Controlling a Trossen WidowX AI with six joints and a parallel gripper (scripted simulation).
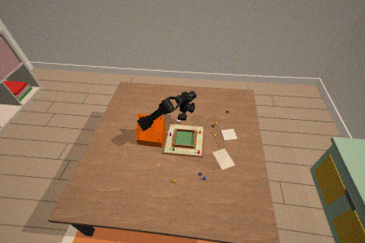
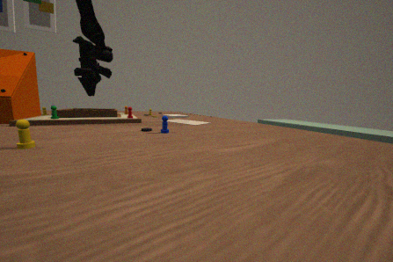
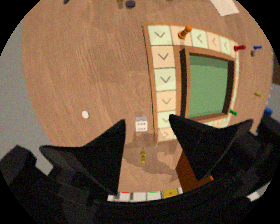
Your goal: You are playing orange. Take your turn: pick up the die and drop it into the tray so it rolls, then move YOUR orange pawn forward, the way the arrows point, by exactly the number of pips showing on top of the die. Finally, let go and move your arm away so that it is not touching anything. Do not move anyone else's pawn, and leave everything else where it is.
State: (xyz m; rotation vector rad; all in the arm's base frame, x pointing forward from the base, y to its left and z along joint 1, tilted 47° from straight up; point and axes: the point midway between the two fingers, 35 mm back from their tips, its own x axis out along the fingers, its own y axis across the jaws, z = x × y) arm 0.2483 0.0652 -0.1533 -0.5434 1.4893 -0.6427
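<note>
Now: the white die 7 cm below my gripper tip, 5 cm behind it and 1 cm to the left of it. The rest, counted from my gripper tip: orange pawn 13 cm ahead, 9 cm to the right, 6 cm below; purple pawn 14 cm to the right, 9 cm behind, 6 cm below; white bit 16 cm to the left, 8 cm below, 1 cm behind.
</note>
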